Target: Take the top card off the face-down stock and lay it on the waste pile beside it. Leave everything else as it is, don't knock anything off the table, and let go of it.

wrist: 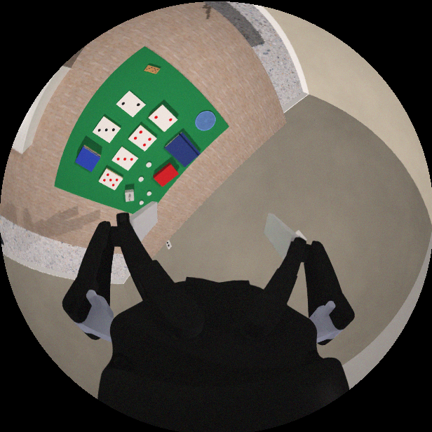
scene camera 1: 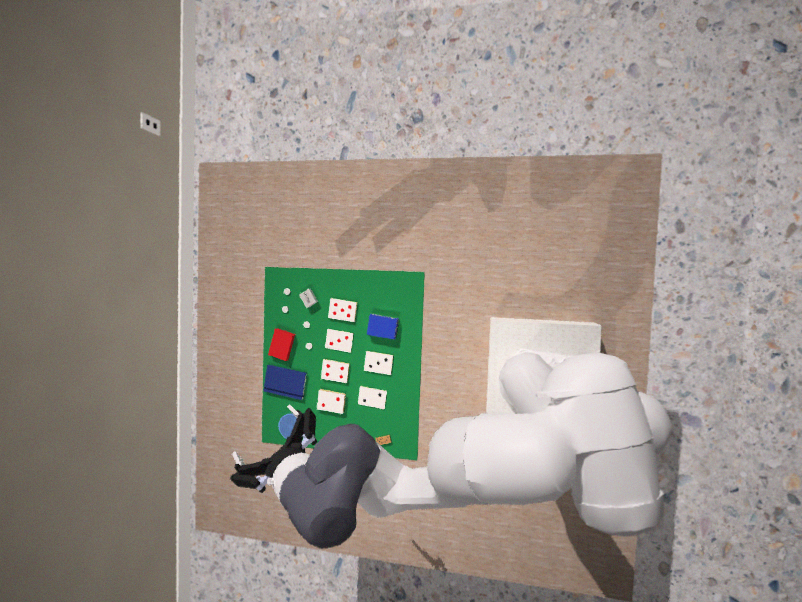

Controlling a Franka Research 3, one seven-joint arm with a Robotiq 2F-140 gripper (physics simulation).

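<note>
A blue-backed stack (scene camera 1: 382, 326) (wrist: 88, 158), which looks like the face-down stock, lies on the green mat (scene camera 1: 401, 291) (wrist: 145, 56). Near it are a face-up card with three black dots (scene camera 1: 378, 362) (wrist: 106, 129) and a face-up card with five red dots (scene camera 1: 342, 309) (wrist: 110, 178); I cannot tell for sure which is the waste pile. My gripper (scene camera 1: 265, 434) (wrist: 212, 217) is open and empty, raised near the mat's lower left corner in the scene view, well away from the stack.
A navy box (scene camera 1: 285, 382) (wrist: 182, 149), a red block (scene camera 1: 281, 344) (wrist: 165, 175), a blue disc (scene camera 1: 286, 425) (wrist: 205, 120), a grey die-like block (scene camera 1: 308, 298) (wrist: 129, 195), a small tan piece (scene camera 1: 383, 439) (wrist: 152, 69), white discs and more face-up cards are on the mat.
</note>
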